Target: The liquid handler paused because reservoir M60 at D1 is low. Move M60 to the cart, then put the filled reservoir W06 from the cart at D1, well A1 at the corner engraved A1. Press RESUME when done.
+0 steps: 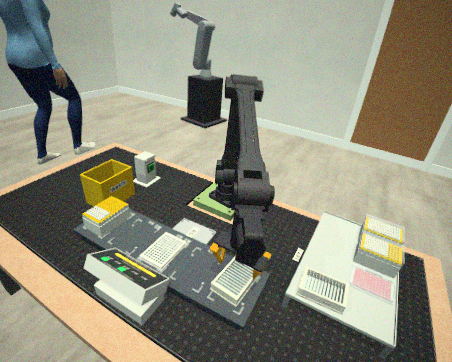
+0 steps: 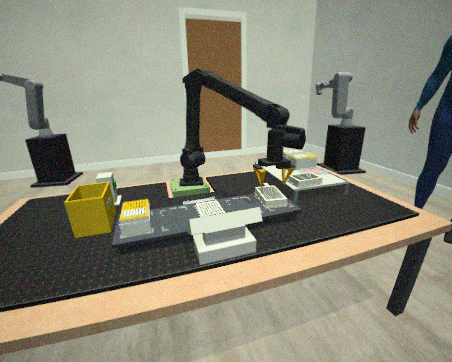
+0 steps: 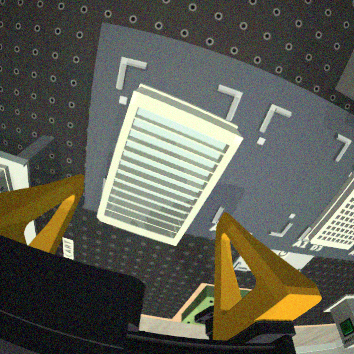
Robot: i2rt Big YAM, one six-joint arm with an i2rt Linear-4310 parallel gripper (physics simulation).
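Seen in the pictures: gripper, fingertip midpoint: (image 1: 237, 270) (image 2: 272, 185) (image 3: 152, 201); arm's base, link origin: (image 1: 224, 198) (image 2: 191, 183).
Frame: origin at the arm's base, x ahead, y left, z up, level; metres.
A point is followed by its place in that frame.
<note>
A white slotted reservoir (image 1: 232, 281) {x 0.362, y 0.307, z 0.060 m} (image 2: 271, 196) {x 0.370, y 0.302, z 0.062 m} (image 3: 167, 167) {x 0.355, y 0.305, z 0.056 m}, in the place of M60, lies at the right end of the dark deck (image 1: 187, 287) {x 0.443, y 0.215, z 0.032 m} (image 3: 160, 55) {x 0.428, y 0.347, z 0.032 m}, with corner brackets around it; its label cannot be read. My gripper (image 1: 239, 268) {x 0.352, y 0.311, z 0.100 m} (image 2: 273, 184) {x 0.352, y 0.311, z 0.100 m} (image 3: 152, 201) {x 0.352, y 0.311, z 0.100 m} is open and empty, its orange fingertips apart on either side above the reservoir's arm-side end. Another slotted reservoir (image 1: 322, 288) {x 0.210, y 0.511, z 0.051 m} (image 2: 305, 179) {x 0.247, y 0.500, z 0.072 m}, presumably W06, lies on the white cart (image 1: 320, 245) {x 0.039, y 0.440, z 0.044 m} (image 2: 332, 183) {x 0.265, y 0.623, z 0.050 m} at the right. The panel (image 1: 125, 270) {x 0.553, y 0.107, z 0.111 m} (image 2: 225, 225) {x 0.596, y 0.096, z 0.096 m} with green lights stands before the deck; RESUME is unreadable.
A white well plate (image 1: 162, 251) {x 0.408, y 0.074, z 0.044 m} (image 2: 210, 208) {x 0.391, y 0.070, z 0.045 m} sits mid-deck and a yellow tip box (image 1: 106, 215) {x 0.460, y -0.139, z 0.095 m} (image 2: 135, 216) {x 0.498, y -0.160, z 0.094 m} at its left end. A yellow waste bin (image 1: 107, 185) {x 0.363, y -0.293, z 0.097 m} (image 2: 90, 212) {x 0.401, y -0.335, z 0.071 m} stands behind. The cart also holds stacked tip boxes (image 1: 380, 247) {x 0.000, y 0.605, z 0.114 m} and a pink plate (image 1: 372, 283) {x 0.101, y 0.624, z 0.058 m}.
</note>
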